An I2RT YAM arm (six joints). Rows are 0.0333 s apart.
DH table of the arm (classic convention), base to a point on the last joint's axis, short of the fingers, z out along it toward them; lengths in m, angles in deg. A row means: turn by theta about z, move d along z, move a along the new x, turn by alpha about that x. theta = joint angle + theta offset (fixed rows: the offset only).
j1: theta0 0; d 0.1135; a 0.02; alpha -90
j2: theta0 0; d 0; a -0.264; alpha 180
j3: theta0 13.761; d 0; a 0.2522; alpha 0
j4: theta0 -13.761; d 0; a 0.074; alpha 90
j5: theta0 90; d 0; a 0; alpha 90
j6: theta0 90; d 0.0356; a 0; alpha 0
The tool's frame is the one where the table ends.
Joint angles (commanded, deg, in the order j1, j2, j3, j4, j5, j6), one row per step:
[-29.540, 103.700, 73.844, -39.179, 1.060, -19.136]
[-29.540, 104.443, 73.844, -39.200, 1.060, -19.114]
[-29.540, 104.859, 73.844, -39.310, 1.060, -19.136]
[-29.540, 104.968, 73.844, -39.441, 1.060, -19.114]
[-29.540, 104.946, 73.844, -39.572, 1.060, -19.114]
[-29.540, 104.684, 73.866, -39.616, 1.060, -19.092]
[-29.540, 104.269, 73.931, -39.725, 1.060, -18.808]
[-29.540, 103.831, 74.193, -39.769, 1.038, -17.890]
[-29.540, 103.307, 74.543, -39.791, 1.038, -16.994]
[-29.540, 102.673, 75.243, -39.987, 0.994, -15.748]
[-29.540, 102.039, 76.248, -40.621, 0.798, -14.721]
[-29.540, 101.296, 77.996, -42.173, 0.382, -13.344]
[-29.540, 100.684, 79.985, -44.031, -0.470, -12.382]
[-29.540, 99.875, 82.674, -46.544, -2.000, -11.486]
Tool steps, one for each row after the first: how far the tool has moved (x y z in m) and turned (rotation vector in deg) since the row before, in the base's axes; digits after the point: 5 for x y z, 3 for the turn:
[0.00089, -0.00051, -0.00448, 0.383, 0.661, -0.021]
[0.00032, -0.00018, -0.00258, 0.253, 0.462, 0.021]
[-0.00008, 0.00004, -0.00074, 0.125, 0.205, -0.021]
[-0.00023, 0.00013, 0.00005, 0.054, 0.095, 0.000]
[-0.00032, 0.00018, 0.00166, -0.112, -0.213, -0.021]
[-0.00050, 0.00028, 0.00274, -0.102, -0.375, -0.267]
[0.00008, -0.00003, 0.00388, -0.037, -0.752, -0.853]
[0.00017, -0.00010, 0.00486, -0.148, -0.914, -0.836]
[0.00056, -0.00028, 0.00716, -0.130, -1.260, -1.139]
[0.00051, -0.00015, 0.00841, 0.004, -1.176, -0.868]
[0.00042, 0.00006, 0.01219, 0.349, -1.293, -1.088]
[0.00040, 0.00038, 0.01247, 0.659, -1.226, -0.514]
[-0.00004, 0.00112, 0.01683, 1.061, -1.711, -0.142]

